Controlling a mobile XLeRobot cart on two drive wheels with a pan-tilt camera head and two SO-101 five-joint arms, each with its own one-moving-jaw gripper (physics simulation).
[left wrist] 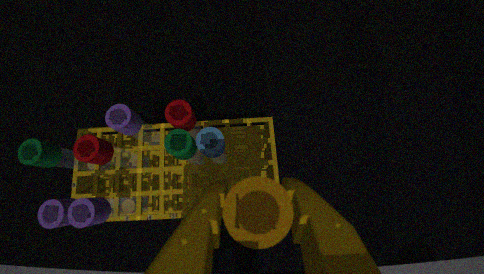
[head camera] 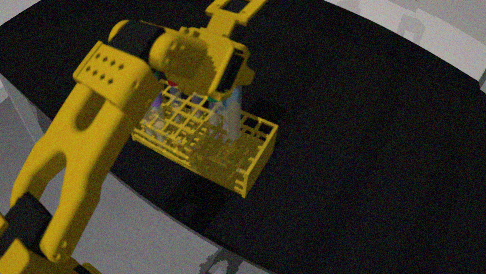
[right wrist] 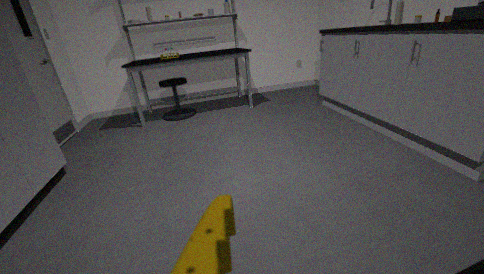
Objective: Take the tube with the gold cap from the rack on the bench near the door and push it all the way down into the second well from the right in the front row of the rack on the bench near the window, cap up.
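Frame: origin at the left arm's base, x down, y left, z ahead, level; metres.
Seen in the pictures: left hand, tool point: (left wrist: 227, 194) (head camera: 228, 68); right hand, tool point: (right wrist: 232, 208).
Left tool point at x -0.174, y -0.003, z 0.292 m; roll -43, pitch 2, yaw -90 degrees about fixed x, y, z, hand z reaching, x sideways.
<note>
A point is followed by its place in that frame.
My left gripper (head camera: 232, 89) (left wrist: 257, 214) {x -0.174, y -0.003, z 0.292 m} is shut on the gold-capped tube, its jaws pressing on both sides of the gold cap (left wrist: 257, 212) {x -0.188, y -0.012, z 0.287 m}. The cap is up. In the head camera the clear tube (head camera: 232, 117) {x -0.120, y -0.017, z 0.280 m} hangs below the gripper over the right part of the yellow rack (head camera: 260, 157) {x -0.038, y -0.046, z 0.307 m} (left wrist: 274, 150) {x -0.044, y -0.044, z 0.328 m}; whether its lower end is inside a well cannot be told. In the left wrist view the cap is drawn over the rack's near edge, toward the right end, and hides the wells behind it. My right gripper (right wrist: 222, 215) is open and empty, one notched jaw showing, above the floor.
Green (left wrist: 180, 144) {x -0.106, y 0.031, z 0.323 m}, blue (left wrist: 210, 142) {x -0.106, y 0.010, z 0.324 m}, red (left wrist: 180, 114) {x -0.106, y 0.031, z 0.345 m} and purple (left wrist: 81, 213) {x -0.106, y 0.095, z 0.280 m} capped tubes stand in the rack, mostly left and back. The rack stands on the black bench top (head camera: 360, 165) {x 0.013, y -0.182, z 0.410 m}. Far off, a bench (right wrist: 200, 56) {x 0.025, y -0.038, z -2.986 m} carries another yellow rack (right wrist: 169, 56) {x -0.015, y -0.391, z -3.061 m}, with a stool (right wrist: 173, 82) {x 0.294, y -0.410, z -3.086 m} in front.
</note>
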